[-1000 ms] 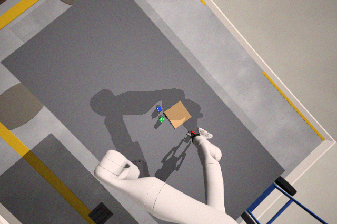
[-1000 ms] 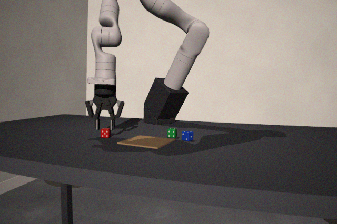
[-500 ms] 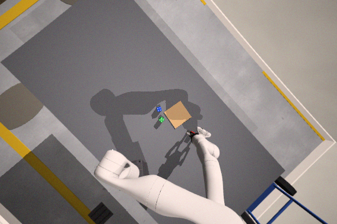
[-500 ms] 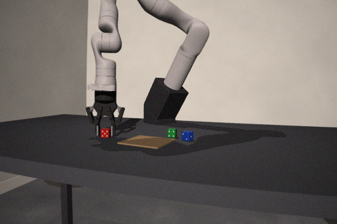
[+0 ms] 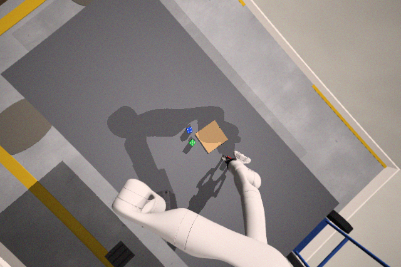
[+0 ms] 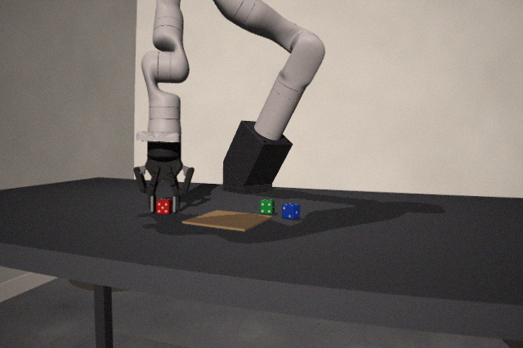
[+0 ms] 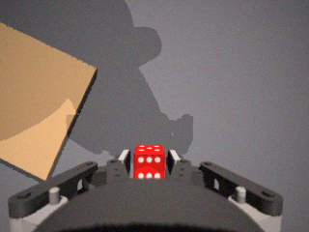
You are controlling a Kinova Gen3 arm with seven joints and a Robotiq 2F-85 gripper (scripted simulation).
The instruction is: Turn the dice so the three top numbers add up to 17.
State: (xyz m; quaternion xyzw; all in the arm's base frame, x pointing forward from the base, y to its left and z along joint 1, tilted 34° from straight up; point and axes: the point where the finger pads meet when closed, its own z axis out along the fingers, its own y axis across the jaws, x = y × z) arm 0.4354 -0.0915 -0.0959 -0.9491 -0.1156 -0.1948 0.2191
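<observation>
Right now my hand is right at the red die. The rest, counted from my hand: green die (9 cm behind, 22 cm to the left); tan mat (1 cm ahead, 17 cm to the left, 2 cm below); blue die (6 cm behind, 28 cm to the left).
</observation>
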